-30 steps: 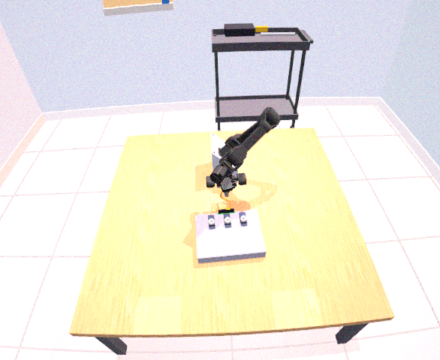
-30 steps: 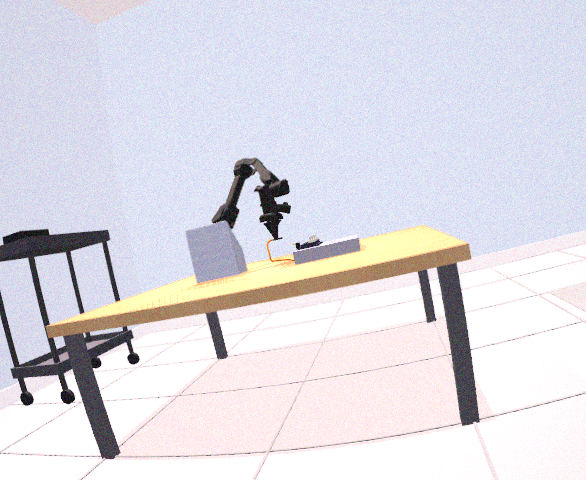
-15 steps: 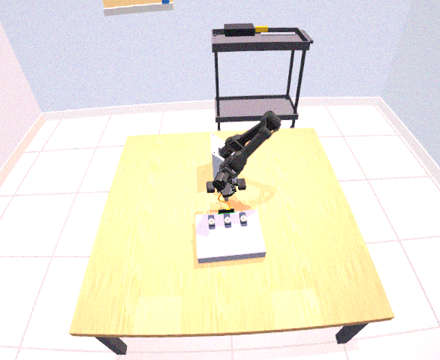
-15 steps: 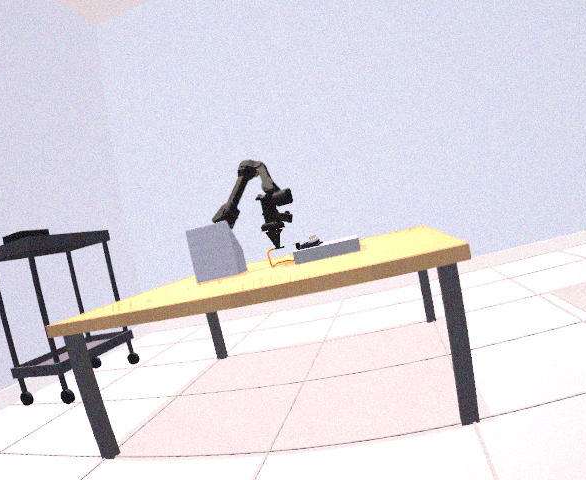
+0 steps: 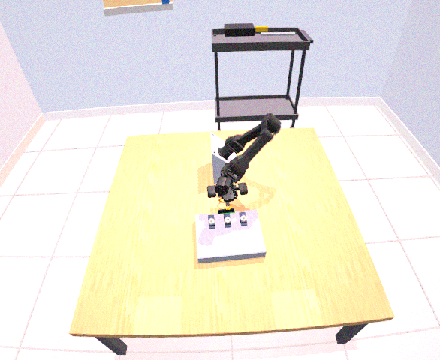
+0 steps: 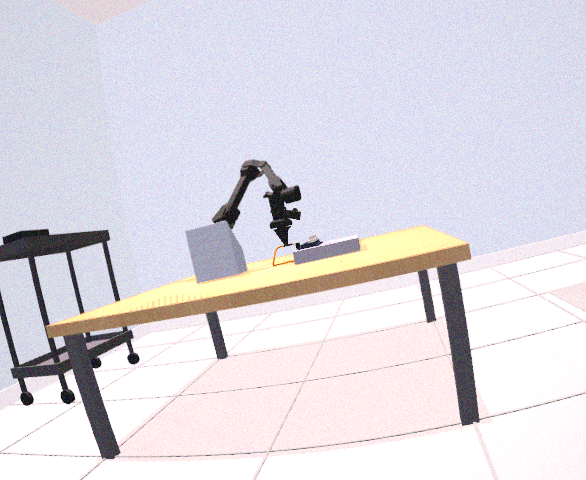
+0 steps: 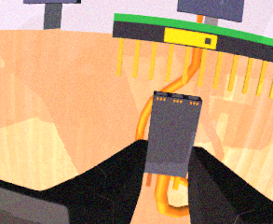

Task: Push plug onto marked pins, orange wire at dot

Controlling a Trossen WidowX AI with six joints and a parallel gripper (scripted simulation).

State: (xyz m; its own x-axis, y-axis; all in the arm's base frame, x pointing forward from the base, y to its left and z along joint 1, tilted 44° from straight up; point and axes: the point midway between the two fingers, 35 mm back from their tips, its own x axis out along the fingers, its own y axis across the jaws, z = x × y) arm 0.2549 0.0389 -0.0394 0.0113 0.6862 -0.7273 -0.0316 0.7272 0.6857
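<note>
Now: gripper tip 50 mm short of the yellow band. Round my gripper tip: pale holder plate (210 mm ahead, 10 mm to the right, 50 mm below); dark dot (50 mm ahead, 10 mm to the right).
</note>
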